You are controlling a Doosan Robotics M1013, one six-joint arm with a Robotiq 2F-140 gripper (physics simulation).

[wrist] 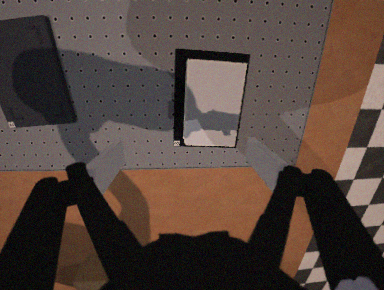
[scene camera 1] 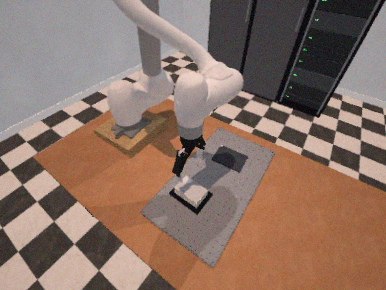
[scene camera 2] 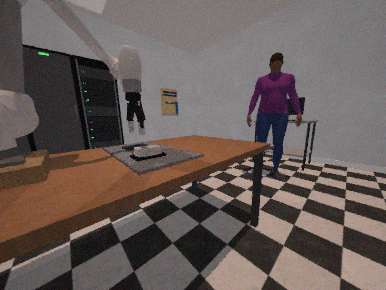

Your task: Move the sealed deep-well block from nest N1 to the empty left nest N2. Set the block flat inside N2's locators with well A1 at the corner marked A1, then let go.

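Places are measured from the arm's base along level axes (x back, y right, z up), in millimetres.
Pixels of known places: gripper, fingertip midpoint: (wrist: pixel 186 149) (scene camera 1: pixel 189 168) (scene camera 2: pixel 136 133); arm's base, link origin: (scene camera 1: pixel 131 125).
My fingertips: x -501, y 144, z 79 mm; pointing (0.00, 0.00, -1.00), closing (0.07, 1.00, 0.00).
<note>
Ahead of a thing's pixels: the offset from my fingertips to its top centre. "spot": to the spot under its first point. Level surfaces: height alone.
The white sealed block @(dz -73, dx -34, dy +45 mm) (scene camera 1: pixel 191 191) (scene camera 2: pixel 147 149) (wrist: pixel 217 85) lies flat in nest N1 @(dz -112, dx -34, dy +45 mm) (scene camera 1: pixel 184 203) (wrist: pixel 212 54), a black tray. The empty nest N2 @(dz -112, dx -101, dy -253 mm) (scene camera 1: pixel 230 158) (wrist: pixel 37 75) is a dark rectangular plate, at the left in the wrist view. A small white corner tag @(spot: dz -115, dx -27, dy -308 mm) (wrist: pixel 11 124) marks its lower left corner; a similar tag @(spot: dz -115, dx +35, dy -18 mm) (wrist: pixel 176 143) is at N1's lower left corner. Their print is too small to read. My gripper (scene camera 1: pixel 191 169) (scene camera 2: pixel 136 130) (wrist: pixel 186 149) is open and empty, above the board. In the wrist view its fingertips lie below the block's image, left and right of it.
Both nests are on a grey perforated board @(dz -126 mm) (scene camera 1: pixel 215 245) (scene camera 2: pixel 187 154) (wrist: pixel 110 25) on the orange-brown table @(dz -139 mm) (scene camera 1: pixel 310 225) (scene camera 2: pixel 220 142). The arm's base stands on a wooden block (scene camera 1: pixel 125 145) (scene camera 2: pixel 25 172). A person (scene camera 2: pixel 275 95) stands beyond the table. Server cabinets (scene camera 1: pixel 275 45) stand behind.
</note>
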